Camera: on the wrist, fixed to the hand. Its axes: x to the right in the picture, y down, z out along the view.
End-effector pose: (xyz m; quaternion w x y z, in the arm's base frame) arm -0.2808 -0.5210 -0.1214 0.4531 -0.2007 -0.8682 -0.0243
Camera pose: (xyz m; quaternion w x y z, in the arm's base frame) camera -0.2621 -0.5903 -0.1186 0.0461 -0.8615 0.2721 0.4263
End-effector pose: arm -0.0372 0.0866 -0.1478 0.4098 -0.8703 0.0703 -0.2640
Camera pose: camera -0.0844 0.1127 -0.1003 0.2222 0.1238 0.8918 0.3742
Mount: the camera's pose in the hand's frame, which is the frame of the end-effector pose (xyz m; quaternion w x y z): -0.0299 -0.0571 -0.0317 0.0528 0.0176 -0.0568 -0.9968
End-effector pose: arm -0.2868 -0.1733 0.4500 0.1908 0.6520 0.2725 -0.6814
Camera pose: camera -0.2948 -0.1120 0.4866 0.6651 0.2725 -0.6415 0.2680
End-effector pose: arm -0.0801 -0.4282 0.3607 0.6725 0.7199 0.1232 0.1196
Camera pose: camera -0.1199 -0.4048 0.3057 0.1491 -0.0662 0.6880 -0.7071
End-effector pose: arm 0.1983 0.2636 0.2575 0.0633 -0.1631 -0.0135 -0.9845
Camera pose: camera 0.2089 0.3223 0.2175 0.9759 0.0500 0.1842 0.1056
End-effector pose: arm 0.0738 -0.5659 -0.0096 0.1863 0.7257 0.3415 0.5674
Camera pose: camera 0.0238 -0.5509 -0.0589 0.5821 -0.2666 0.7409 -0.2030
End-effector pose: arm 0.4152 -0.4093 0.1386 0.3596 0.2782 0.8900 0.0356
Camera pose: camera 0.3850 -0.4687 0.1655 0.1001 -0.8641 0.3045 -0.3880
